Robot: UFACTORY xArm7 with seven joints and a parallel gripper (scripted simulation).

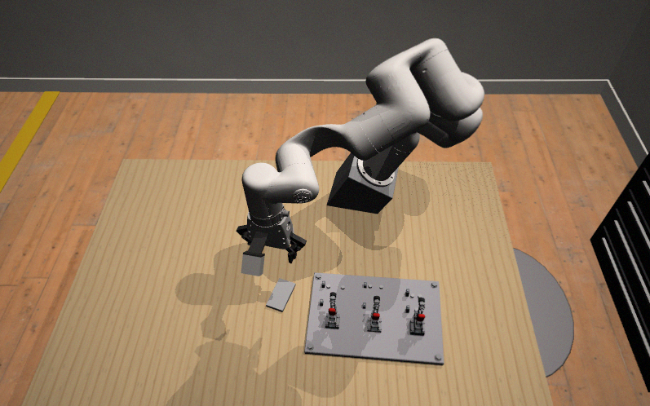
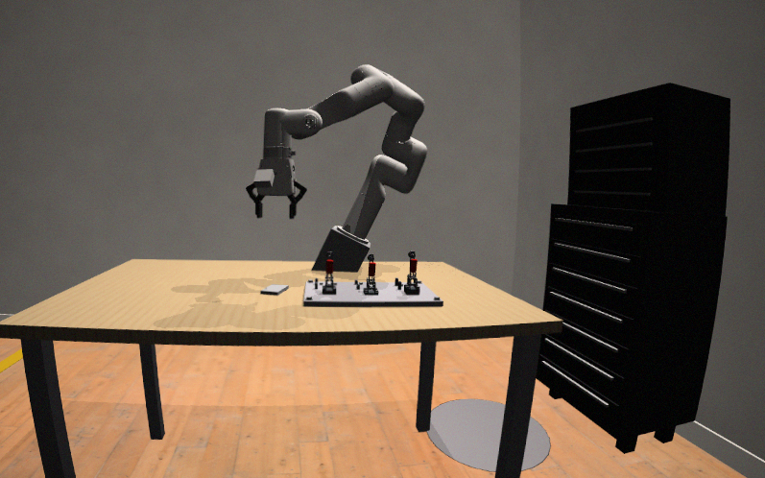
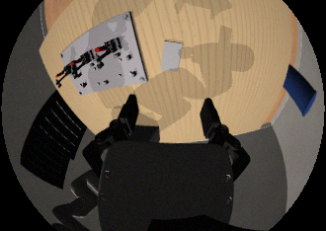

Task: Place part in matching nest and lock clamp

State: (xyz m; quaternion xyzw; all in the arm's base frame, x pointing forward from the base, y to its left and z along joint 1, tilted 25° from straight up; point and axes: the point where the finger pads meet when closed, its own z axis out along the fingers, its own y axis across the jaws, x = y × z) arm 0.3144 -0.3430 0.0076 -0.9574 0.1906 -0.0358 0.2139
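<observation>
Right now my hand is 210 mm above the grey flat part.
</observation>
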